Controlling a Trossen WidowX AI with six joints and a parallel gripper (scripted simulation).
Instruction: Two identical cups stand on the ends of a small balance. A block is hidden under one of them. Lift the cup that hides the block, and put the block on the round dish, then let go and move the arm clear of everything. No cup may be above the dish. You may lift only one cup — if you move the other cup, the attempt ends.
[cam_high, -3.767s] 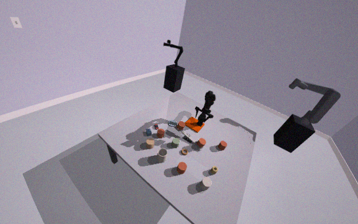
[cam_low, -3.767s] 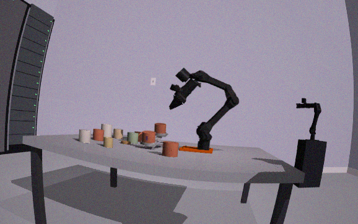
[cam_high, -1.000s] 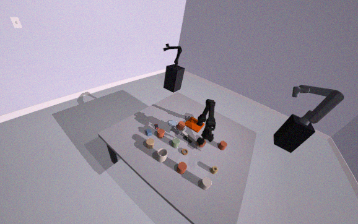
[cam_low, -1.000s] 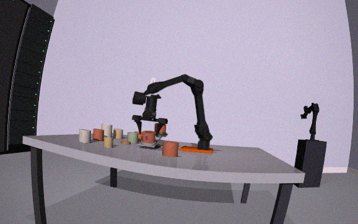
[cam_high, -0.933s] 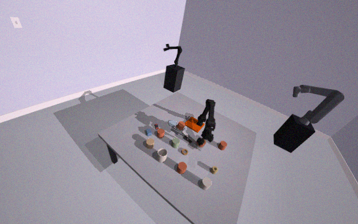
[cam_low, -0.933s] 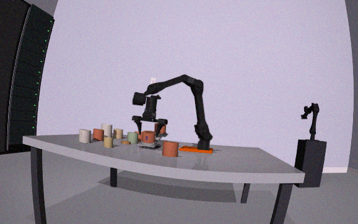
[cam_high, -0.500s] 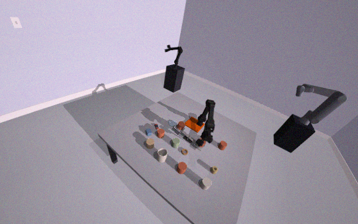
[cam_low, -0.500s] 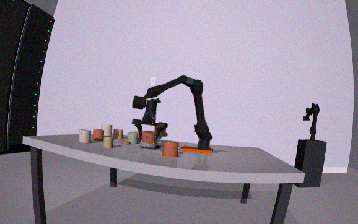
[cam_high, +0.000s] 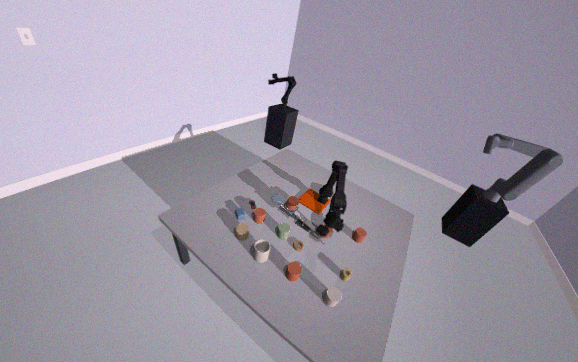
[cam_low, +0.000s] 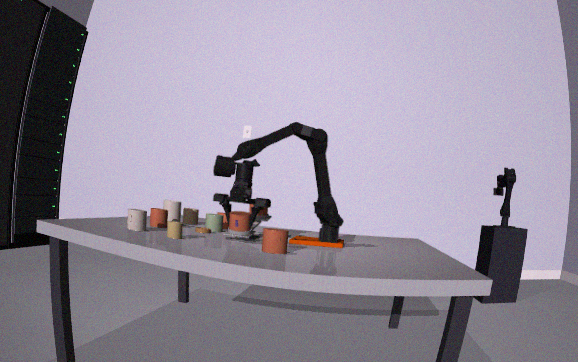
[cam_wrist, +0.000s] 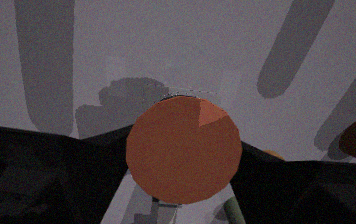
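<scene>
The grey block lies 10 mm below my gripper tip. From my gripper tip the other things lie so: balance 140 mm to the right, 20 mm below; pale round dish 390 mm to the right, 80 mm behind, 40 mm below; balance beam 140 mm to the right, 10 mm below.
</scene>
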